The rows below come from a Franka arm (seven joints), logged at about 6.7 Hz.
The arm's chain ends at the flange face. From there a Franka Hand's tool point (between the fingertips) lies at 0.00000 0.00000 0.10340 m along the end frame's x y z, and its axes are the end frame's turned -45 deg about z.
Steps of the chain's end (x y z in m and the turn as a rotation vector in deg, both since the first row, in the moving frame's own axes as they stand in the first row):
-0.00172, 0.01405, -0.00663, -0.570, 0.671, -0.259
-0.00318, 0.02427, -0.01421, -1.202, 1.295, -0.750
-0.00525, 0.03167, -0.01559, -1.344, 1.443, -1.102
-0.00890, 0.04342, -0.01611, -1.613, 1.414, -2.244
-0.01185, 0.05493, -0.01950, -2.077, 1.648, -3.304
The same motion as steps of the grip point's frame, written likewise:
-0.01102, 0.01030, -0.00664, -0.878, 0.071, -0.259
-0.01927, 0.01810, -0.01426, -1.766, 0.066, -0.750
-0.02595, 0.02224, -0.01565, -1.971, 0.070, -1.102
-0.03717, 0.02828, -0.01618, -2.140, -0.141, -2.244
-0.04763, 0.03523, -0.01961, -2.634, -0.303, -3.304

